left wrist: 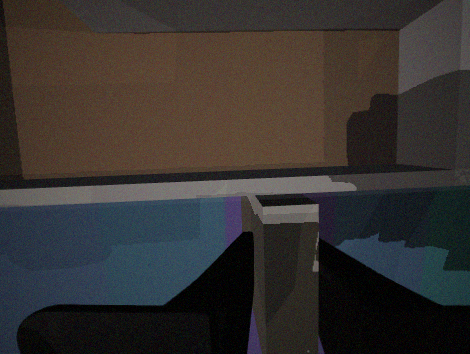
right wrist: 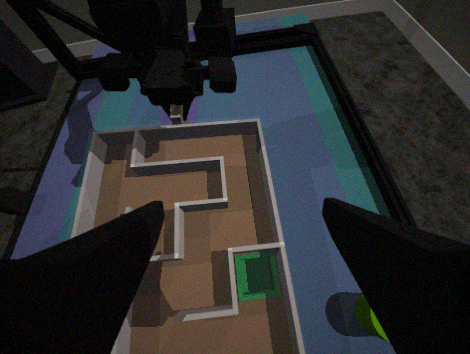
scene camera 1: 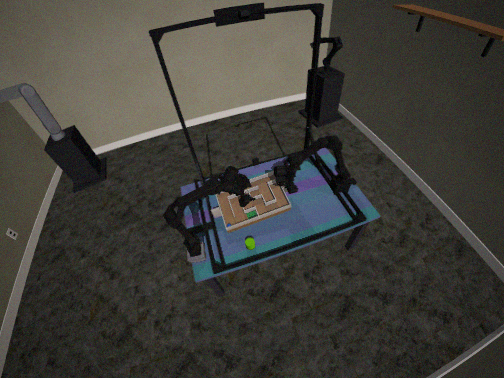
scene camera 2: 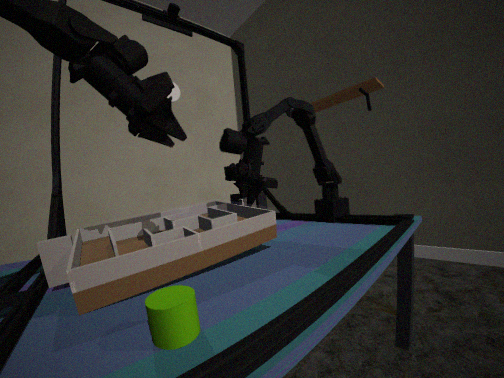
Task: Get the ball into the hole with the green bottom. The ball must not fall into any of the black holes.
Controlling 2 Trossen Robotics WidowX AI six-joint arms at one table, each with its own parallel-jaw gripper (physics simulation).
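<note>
The walled wooden maze (scene camera 1: 261, 217) (scene camera 2: 175, 270) (left wrist: 200, 110) (right wrist: 271, 190) lies on the table, with a dark shadow gap under its right end in scene camera 2. The blue ball (scene camera 1: 228, 225) is in the maze's near left corner; the front wall hides it in scene camera 2. The green-bottomed hole (scene camera 1: 252, 215) (right wrist: 241, 280) is beside the front wall. I cannot make out the black holes. My left gripper (left wrist: 274, 241) (right wrist: 178, 119) is shut on the maze's pale end handle (left wrist: 290, 280). My right gripper (scene camera 2: 179, 141) (right wrist: 243, 207) is open and empty, above the maze.
A bright green cylinder (scene camera 1: 250, 243) (scene camera 2: 172, 317) (right wrist: 370, 320) stands on the table in front of the maze. Another pale handle (scene camera 1: 216, 212) (scene camera 2: 55, 260) sticks out from the maze's left end. A black frame (scene camera 1: 295, 243) runs along the table's edges.
</note>
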